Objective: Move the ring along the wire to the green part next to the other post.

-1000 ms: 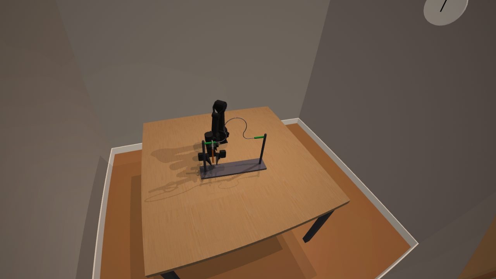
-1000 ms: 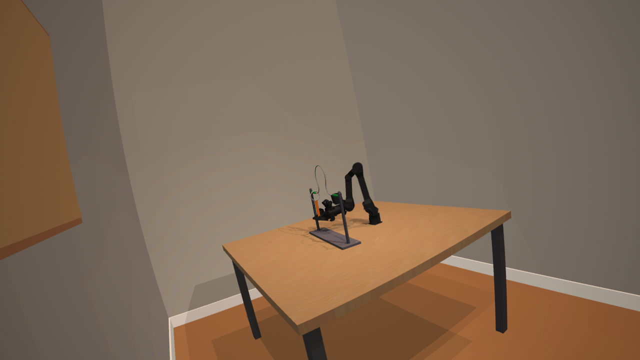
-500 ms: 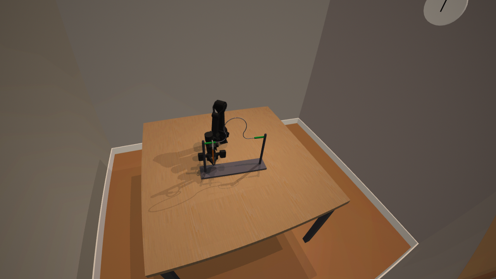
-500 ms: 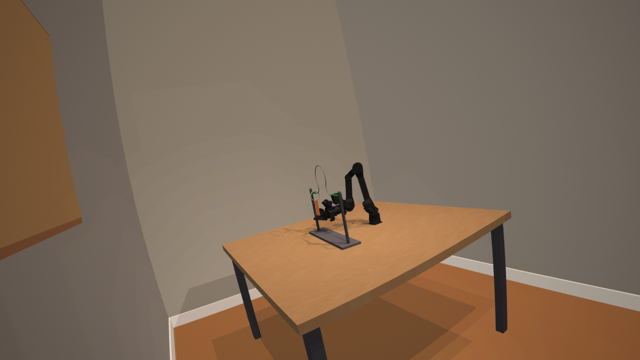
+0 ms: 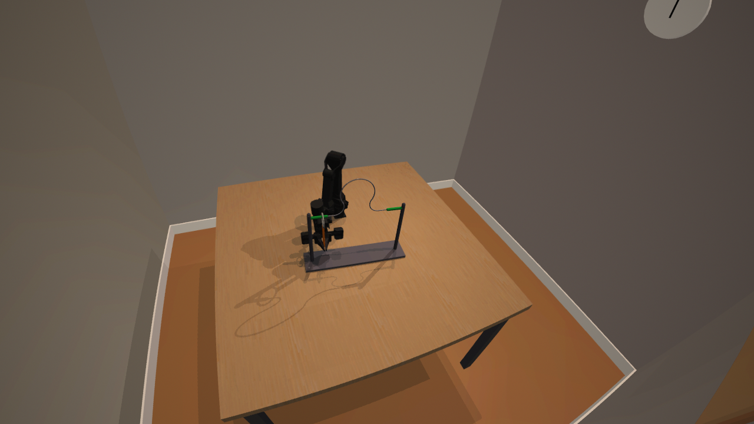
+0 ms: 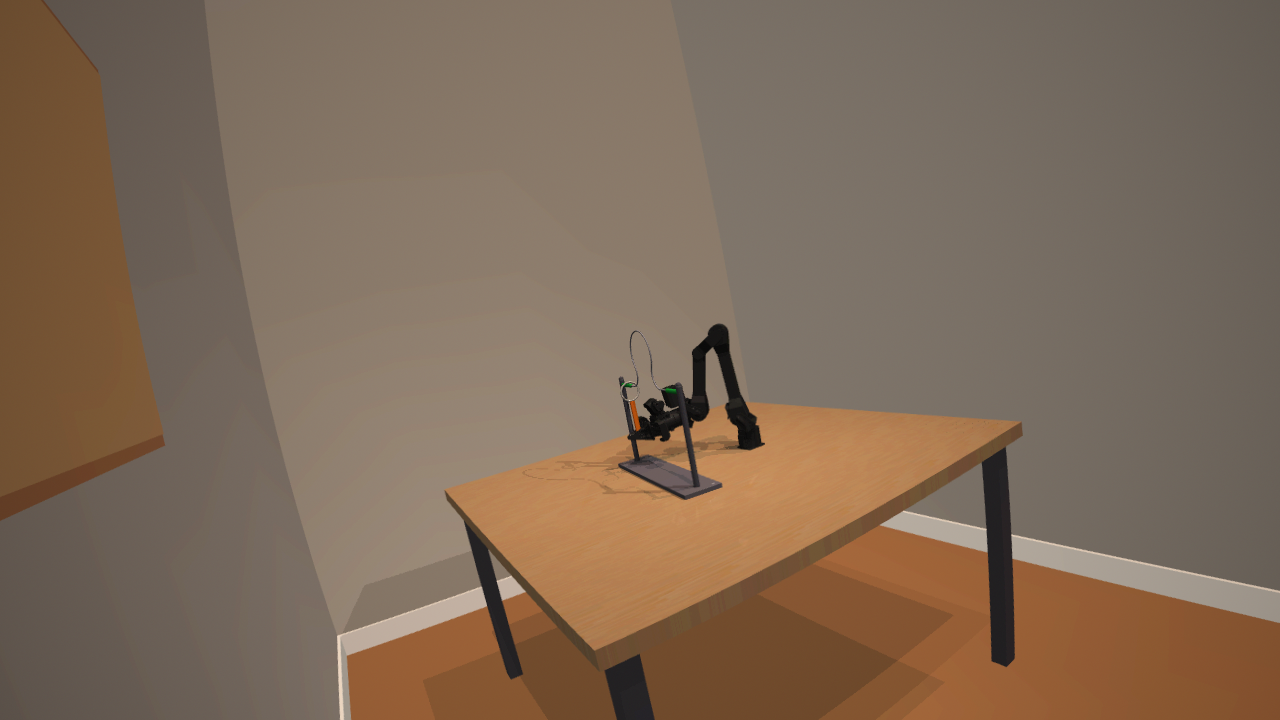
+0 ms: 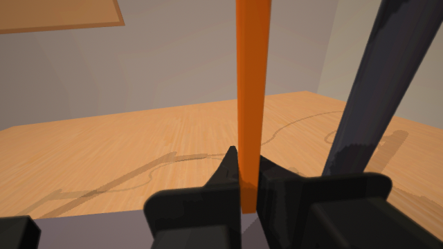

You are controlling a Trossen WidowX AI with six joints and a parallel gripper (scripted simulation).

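The ring with orange handle lies 4 cm behind my gripper tip and 9 cm above it.
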